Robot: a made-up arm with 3 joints. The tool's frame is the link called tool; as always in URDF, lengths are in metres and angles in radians. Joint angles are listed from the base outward. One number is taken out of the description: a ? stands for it. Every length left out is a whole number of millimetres.
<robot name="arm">
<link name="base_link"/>
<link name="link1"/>
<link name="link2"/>
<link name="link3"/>
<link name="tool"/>
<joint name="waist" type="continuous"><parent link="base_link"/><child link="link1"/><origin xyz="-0.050 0.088 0.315" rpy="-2.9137 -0.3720 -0.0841"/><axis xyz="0 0 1"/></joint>
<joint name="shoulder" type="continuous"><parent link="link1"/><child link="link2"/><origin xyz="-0.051 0.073 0.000" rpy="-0.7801 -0.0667 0.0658"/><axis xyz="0 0 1"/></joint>
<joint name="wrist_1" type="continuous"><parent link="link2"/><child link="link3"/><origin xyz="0.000 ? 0.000" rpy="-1.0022 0.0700 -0.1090"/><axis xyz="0 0 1"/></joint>
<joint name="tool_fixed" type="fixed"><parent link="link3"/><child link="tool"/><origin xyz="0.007 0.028 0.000" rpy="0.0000 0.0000 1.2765"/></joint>
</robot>
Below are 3 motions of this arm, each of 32 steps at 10 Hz.
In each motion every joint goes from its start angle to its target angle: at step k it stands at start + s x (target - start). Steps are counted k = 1, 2, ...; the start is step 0. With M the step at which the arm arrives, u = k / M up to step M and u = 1 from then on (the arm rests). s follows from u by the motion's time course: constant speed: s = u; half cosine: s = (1 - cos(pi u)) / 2; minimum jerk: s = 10 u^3 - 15 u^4 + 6 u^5.
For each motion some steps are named. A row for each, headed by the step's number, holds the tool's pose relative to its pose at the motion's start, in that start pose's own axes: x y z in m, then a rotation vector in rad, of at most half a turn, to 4 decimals.
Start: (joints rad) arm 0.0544 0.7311 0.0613
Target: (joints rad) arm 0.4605 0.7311 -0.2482
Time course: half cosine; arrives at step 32
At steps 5, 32:
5: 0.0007 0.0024 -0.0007 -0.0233 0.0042 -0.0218
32: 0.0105 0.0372 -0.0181 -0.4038 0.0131 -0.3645

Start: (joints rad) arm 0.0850 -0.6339 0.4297
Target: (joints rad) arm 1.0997 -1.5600 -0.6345
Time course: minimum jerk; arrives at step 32
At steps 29, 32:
29: -0.0523 -0.0358 -0.0670 0.2778 -0.6704 -1.2358
32: -0.0527 -0.0362 -0.0676 0.2834 -0.6746 -1.2417

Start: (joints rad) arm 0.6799 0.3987 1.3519
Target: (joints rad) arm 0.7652 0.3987 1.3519
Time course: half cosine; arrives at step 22
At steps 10, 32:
10: 0.0043 0.0009 -0.0025 -0.0113 0.0339 -0.0076
32: 0.0098 0.0019 -0.0062 -0.0264 0.0792 -0.0177

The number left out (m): 0.052
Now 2 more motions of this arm.
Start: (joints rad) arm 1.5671 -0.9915 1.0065
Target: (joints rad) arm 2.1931 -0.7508 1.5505
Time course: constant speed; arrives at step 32
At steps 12, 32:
12: -0.0020 0.0232 -0.0247 -0.2768 0.0988 0.2890
32: -0.0132 0.0411 -0.0796 -0.6938 0.4092 0.7163

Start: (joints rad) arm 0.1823 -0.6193 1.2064
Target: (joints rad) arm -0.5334 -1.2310 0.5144
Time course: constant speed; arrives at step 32
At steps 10, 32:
10: -0.0176 -0.0328 0.0172 0.3189 -0.1847 -0.3252
32: -0.0648 -0.0933 0.0020 1.1732 -0.2542 -1.0324

